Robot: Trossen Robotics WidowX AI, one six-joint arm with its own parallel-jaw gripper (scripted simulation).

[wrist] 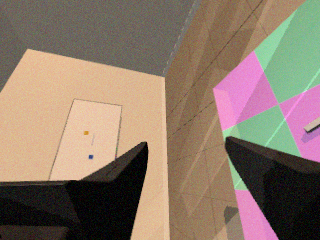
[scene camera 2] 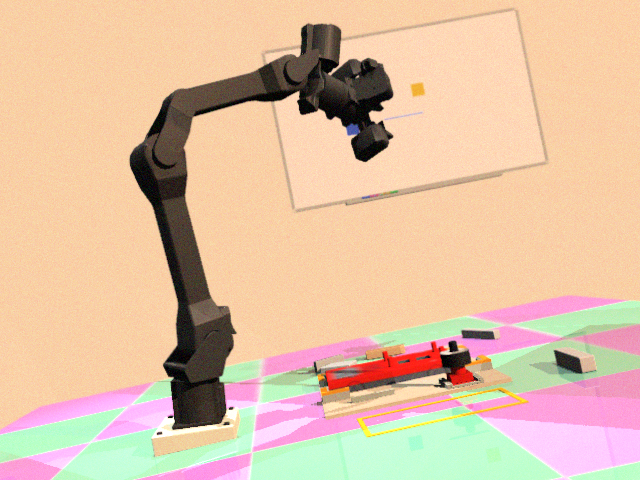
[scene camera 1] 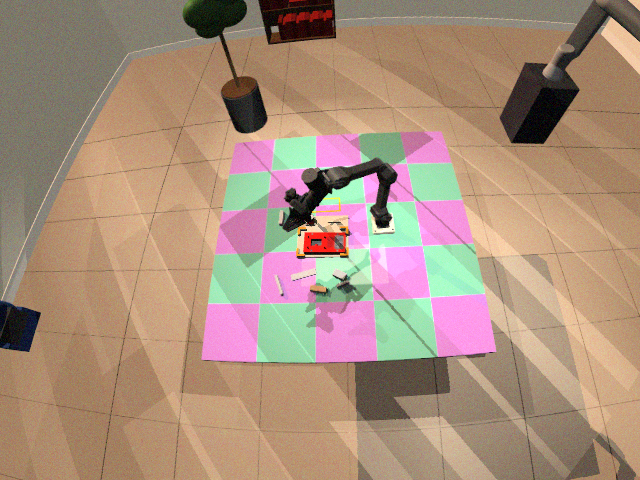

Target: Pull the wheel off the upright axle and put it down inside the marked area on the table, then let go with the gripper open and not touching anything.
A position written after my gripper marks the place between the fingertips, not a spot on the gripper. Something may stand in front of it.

My gripper (scene camera 2: 386, 123) is open and holds nothing. Further things: a red fixture (scene camera 2: 390, 370).
The red fixture is seen too in scene camera 1 (scene camera 1: 323, 242). My gripper shows as well in the wrist view (wrist: 185, 144) and in scene camera 1 (scene camera 1: 285, 230). The wrist view misses the red fixture: it is out of frame.
